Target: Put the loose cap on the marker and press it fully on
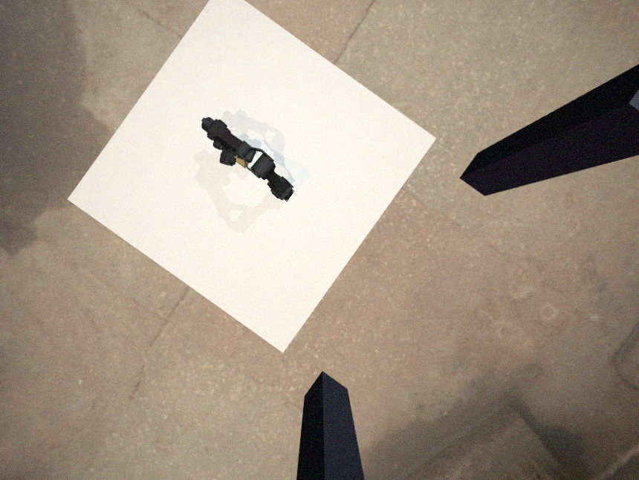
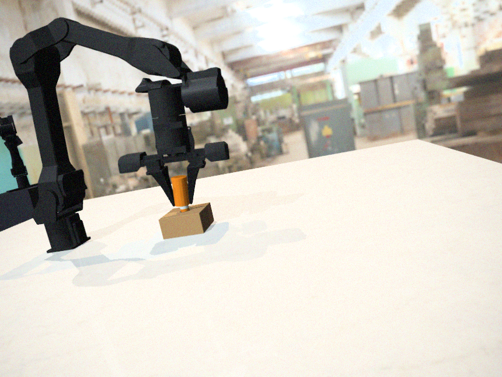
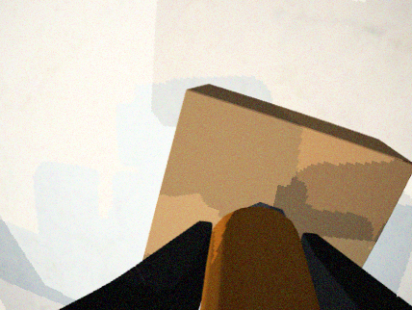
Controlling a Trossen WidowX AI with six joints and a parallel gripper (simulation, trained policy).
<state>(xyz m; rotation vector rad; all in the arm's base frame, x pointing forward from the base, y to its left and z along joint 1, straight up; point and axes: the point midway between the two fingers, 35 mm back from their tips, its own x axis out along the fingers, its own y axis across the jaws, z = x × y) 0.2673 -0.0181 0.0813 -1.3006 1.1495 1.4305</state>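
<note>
Right now the orange cap is 3 cm above my gripper tip. Also, from my gripper tip: orange marker 2 cm above; then tan holder block 3 cm below.
</note>
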